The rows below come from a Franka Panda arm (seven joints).
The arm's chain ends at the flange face. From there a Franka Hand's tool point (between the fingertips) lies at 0.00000 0.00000 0.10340 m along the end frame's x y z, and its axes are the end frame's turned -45 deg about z.
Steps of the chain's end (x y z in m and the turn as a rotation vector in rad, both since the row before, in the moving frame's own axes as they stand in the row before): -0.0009 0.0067 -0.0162 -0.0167 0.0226 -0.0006; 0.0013 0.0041 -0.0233 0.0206 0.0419 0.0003; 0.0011 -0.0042 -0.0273 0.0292 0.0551 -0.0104; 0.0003 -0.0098 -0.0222 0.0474 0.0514 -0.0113; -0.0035 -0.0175 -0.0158 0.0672 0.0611 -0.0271
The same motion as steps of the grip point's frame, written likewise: -0.0049 0.0070 -0.0162 -0.0278 0.0042 -0.0006; 0.0026 0.0054 -0.0234 -0.0151 0.0442 0.0003; 0.0099 -0.0003 -0.0275 -0.0183 0.0596 -0.0104; 0.0144 -0.0065 -0.0225 -0.0028 0.0699 -0.0113; 0.0193 -0.0154 -0.0162 0.0043 0.0907 -0.0271
